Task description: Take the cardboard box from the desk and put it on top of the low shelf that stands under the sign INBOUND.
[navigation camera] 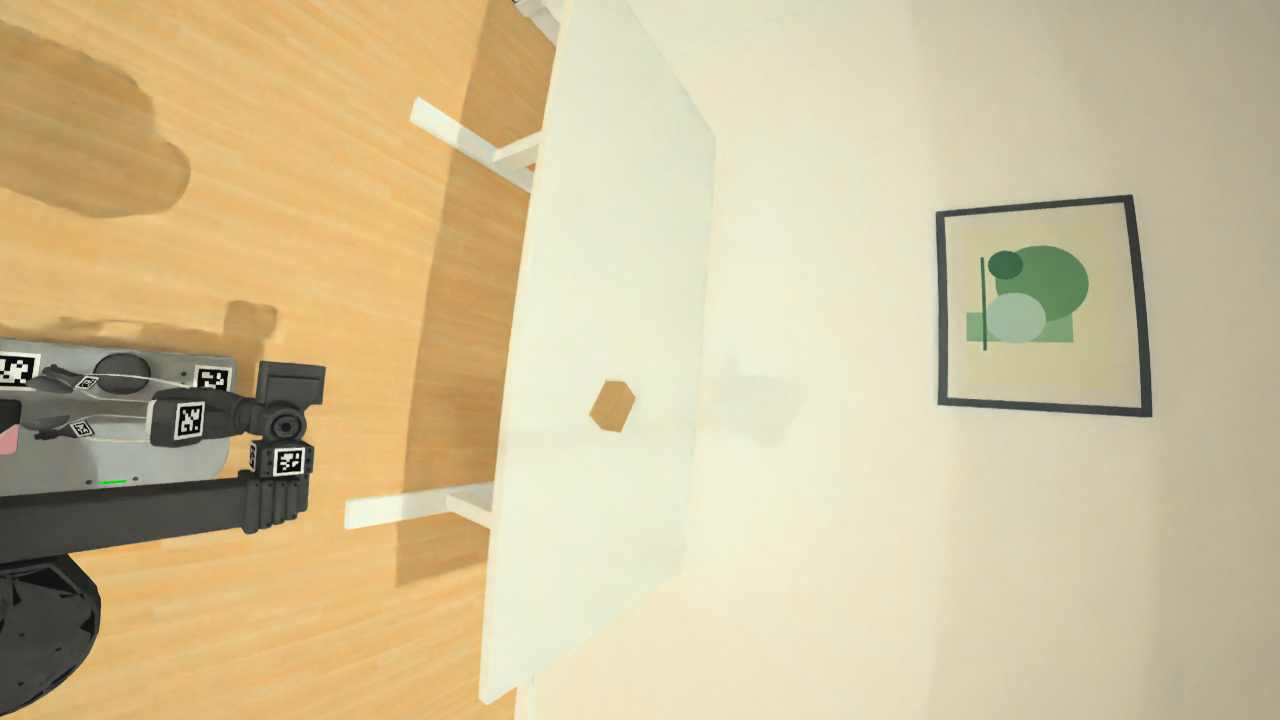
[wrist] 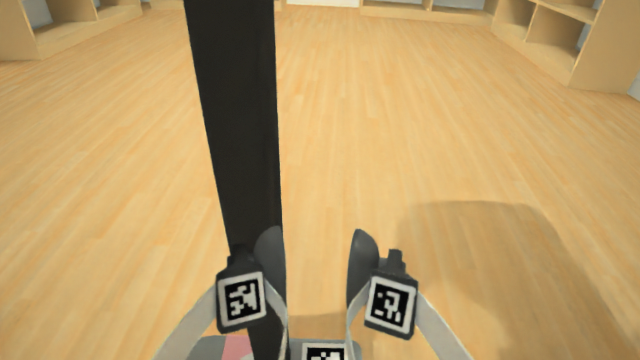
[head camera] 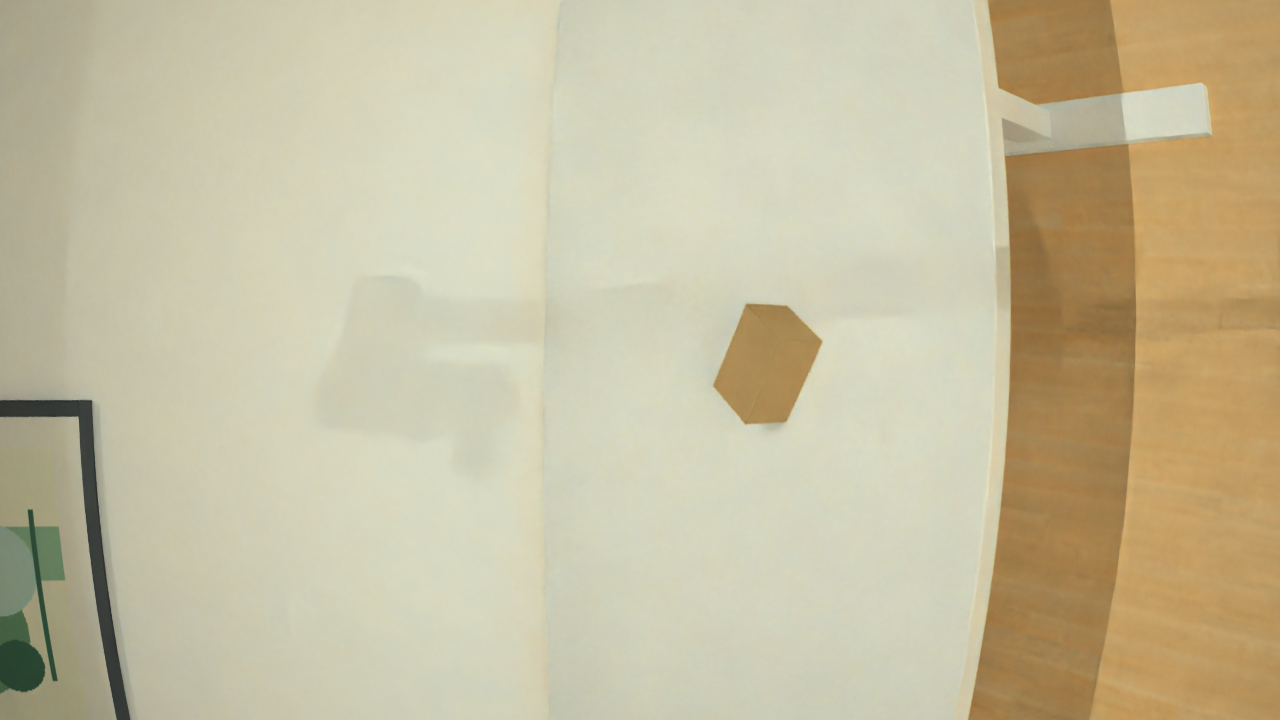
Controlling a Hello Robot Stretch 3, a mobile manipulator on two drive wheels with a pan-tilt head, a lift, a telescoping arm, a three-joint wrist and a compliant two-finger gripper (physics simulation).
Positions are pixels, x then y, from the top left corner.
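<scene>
My gripper (navigation camera: 28, 402) is 0.81 m from the lens. The white desk (navigation camera: 585, 523) is 0.89 m from the lens; the brown cardboard box (navigation camera: 610, 411) is 0.81 m from the lens.
</scene>
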